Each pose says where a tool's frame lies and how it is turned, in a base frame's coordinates. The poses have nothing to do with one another.
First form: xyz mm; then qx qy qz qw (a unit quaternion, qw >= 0).
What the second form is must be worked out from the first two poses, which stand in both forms.
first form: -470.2 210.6 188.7 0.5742 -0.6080 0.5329 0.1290
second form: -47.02 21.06 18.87 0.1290 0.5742 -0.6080 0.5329
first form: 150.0 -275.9 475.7 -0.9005 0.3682 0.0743 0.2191
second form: 15.00 -27.59 47.57 0.2191 -0.9005 0.3682 0.0743
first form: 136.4 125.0 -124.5 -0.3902 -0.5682 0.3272 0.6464
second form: 13.64 12.50 -12.45 0.6464 -0.3902 -0.5682 0.3272
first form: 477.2 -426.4 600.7 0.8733 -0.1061 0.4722 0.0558
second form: 47.72 -42.64 60.07 0.0558 0.8733 -0.1061 0.4722
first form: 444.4 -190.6 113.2 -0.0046 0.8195 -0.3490 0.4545
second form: 44.44 -19.06 11.32 0.4545 -0.0046 0.8195 -0.3490
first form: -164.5 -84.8 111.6 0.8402 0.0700 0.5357 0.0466
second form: -16.45 -8.48 11.16 0.0466 0.8402 0.0700 0.5357
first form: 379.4 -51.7 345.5 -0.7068 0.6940 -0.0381 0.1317
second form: 37.94 -5.17 34.55 0.1317 -0.7068 0.6940 -0.0381
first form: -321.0 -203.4 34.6 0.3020 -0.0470 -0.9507 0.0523
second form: -32.10 -20.34 3.46 0.0523 0.3020 -0.0470 -0.9507
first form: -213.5 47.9 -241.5 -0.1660 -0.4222 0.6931 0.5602
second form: -21.35 4.79 -24.15 0.5602 -0.1660 -0.4222 0.6931
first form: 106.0 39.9 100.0 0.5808 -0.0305 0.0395 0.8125
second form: 10.60 3.99 10.00 0.8125 0.5808 -0.0305 0.0395
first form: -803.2 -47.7 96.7 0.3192 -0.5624 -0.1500 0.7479
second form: -80.32 -4.77 9.67 0.7479 0.3192 -0.5624 -0.1500
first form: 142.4 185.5 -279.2 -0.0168 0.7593 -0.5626 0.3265
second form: 14.24 18.55 -27.92 0.3265 -0.0168 0.7593 -0.5626
